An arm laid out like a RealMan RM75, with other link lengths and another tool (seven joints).
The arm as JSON. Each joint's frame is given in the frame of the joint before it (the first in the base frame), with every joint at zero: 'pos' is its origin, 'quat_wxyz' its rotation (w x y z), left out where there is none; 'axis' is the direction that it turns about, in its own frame. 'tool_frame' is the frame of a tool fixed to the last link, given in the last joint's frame.
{
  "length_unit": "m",
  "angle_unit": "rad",
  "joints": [
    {
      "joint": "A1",
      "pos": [
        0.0,
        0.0,
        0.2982
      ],
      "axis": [
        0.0,
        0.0,
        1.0
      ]
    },
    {
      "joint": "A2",
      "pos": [
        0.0,
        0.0,
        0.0
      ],
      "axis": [
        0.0,
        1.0,
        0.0
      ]
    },
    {
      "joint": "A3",
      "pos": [
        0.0,
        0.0,
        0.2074
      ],
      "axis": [
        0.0,
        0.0,
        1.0
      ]
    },
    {
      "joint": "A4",
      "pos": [
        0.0,
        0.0,
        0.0
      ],
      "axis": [
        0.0,
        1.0,
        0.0
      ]
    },
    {
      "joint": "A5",
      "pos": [
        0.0,
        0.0,
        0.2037
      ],
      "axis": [
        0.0,
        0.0,
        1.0
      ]
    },
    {
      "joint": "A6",
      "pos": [
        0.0,
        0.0,
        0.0
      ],
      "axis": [
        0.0,
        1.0,
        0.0
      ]
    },
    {
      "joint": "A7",
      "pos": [
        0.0,
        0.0,
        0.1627
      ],
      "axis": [
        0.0,
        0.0,
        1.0
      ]
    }
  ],
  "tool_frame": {
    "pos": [
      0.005,
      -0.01,
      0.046
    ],
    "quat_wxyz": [
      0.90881,
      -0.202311,
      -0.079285,
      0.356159
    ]
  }
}
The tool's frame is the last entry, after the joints.
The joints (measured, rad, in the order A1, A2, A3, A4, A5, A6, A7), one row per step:
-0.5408, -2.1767, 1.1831, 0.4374, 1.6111, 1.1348, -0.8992
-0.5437, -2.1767, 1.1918, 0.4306, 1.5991, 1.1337, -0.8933
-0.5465, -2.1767, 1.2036, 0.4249, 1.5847, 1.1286, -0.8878
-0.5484, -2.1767, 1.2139, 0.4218, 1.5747, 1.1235, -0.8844
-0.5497, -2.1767, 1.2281, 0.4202, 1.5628, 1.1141, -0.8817
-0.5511, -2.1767, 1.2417, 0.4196, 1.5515, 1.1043, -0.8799
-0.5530, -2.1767, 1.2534, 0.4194, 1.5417, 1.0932, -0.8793
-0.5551, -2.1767, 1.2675, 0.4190, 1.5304, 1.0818, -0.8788
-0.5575, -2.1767, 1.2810, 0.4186, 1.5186, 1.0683, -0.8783
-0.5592, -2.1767, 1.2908, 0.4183, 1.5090, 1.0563, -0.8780
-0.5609, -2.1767, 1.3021, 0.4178, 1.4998, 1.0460, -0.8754
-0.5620, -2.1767, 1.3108, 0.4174, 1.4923, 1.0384, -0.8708
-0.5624, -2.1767, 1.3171, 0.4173, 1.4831, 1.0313, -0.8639
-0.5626, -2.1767, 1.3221, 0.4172, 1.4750, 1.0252, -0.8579
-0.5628, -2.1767, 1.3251, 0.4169, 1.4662, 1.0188, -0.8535
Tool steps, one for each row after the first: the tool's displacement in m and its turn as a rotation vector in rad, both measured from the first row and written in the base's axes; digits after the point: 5 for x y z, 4 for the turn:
0.00116, -0.00061, -0.00119, -0.0016, -0.0031, -0.0026
0.00214, -0.00070, -0.00244, -0.0013, -0.0040, -0.0044
0.00273, -0.00074, -0.00351, -0.0012, -0.0028, -0.0062
0.00298, -0.00043, -0.00477, 0.0002, 0.0012, -0.0073
0.00328, 0.00015, -0.00585, 0.0023, 0.0055, -0.0081
0.00339, 0.00119, -0.00672, 0.0055, 0.0105, -0.0075
0.00369, 0.00204, -0.00785, 0.0079, 0.0155, -0.0075
0.00378, 0.00337, -0.00884, 0.0120, 0.0214, -0.0061
0.00358, 0.00475, -0.00944, 0.0168, 0.0262, -0.0035
0.00361, 0.00552, -0.01035, 0.0199, 0.0317, -0.0045
0.00367, 0.00607, -0.01100, 0.0232, 0.0364, -0.0074
0.00377, 0.00706, -0.01107, 0.0296, 0.0393, -0.0097
0.00381, 0.00797, -0.01106, 0.0354, 0.0415, -0.0113
0.00376, 0.00930, -0.01069, 0.0424, 0.0420, -0.0097

